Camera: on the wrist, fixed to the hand. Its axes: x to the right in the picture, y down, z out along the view.
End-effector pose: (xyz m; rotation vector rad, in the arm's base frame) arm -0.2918 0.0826 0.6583 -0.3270 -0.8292 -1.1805
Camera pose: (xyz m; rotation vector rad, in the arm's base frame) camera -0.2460 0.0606 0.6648 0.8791 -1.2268 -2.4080
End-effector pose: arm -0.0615 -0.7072 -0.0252 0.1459 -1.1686 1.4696
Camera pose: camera -0.0829 -0.6633 -0.0406 1.0051 -0.3675 0.1835
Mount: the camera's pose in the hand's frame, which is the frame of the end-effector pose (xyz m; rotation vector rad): 0.0259 0.0345 -0.0276 0.3625 0.0684 -1.6136
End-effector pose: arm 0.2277 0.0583 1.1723 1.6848 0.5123 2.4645
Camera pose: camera 0.1958 0.0274 1.1978 0.5712 1.5435 1.1929
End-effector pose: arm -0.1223 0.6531 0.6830 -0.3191 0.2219 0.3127
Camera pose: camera -0.1143 0.6817 0.6413 -0.0734 0.0332 -1.3212
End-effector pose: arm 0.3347 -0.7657 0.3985 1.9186 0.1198 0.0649
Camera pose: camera 0.3594 -0.7487 0.4400 1.6364 1.7316 -1.0096
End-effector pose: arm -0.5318 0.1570 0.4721 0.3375 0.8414 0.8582
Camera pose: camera -0.5616 0.1971 0.4609 -0.1227 1.0069 -0.7922
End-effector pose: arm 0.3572 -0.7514 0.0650 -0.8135 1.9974 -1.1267
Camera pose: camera 0.3141 -0.7446 0.0382 2.1187 -0.7199 2.0602
